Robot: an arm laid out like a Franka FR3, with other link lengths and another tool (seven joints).
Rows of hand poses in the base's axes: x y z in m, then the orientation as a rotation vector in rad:
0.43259 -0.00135 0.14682 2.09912 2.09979 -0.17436
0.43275 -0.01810 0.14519 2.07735 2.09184 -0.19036
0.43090 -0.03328 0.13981 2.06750 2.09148 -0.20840
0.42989 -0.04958 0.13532 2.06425 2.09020 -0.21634
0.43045 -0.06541 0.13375 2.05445 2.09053 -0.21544
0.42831 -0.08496 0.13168 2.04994 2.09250 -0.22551
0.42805 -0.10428 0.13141 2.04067 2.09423 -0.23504
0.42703 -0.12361 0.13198 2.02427 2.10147 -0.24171
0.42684 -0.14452 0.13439 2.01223 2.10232 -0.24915
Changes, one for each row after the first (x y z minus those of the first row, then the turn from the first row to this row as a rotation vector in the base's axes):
0.00016 -0.01675 -0.00163 -0.02243 -0.00531 0.00676
-0.00169 -0.03193 -0.00701 -0.03555 -0.00033 0.01059
-0.00270 -0.04823 -0.01150 -0.04131 0.00177 0.01123
-0.00214 -0.06406 -0.01307 -0.04592 -0.00266 0.01649
-0.00428 -0.08361 -0.01514 -0.05157 0.00177 0.01907
-0.00454 -0.10293 -0.01541 -0.05959 0.00384 0.02405
-0.00556 -0.12226 -0.01484 -0.06723 0.00438 0.03532
-0.00575 -0.14317 -0.01243 -0.07623 0.00383 0.04153

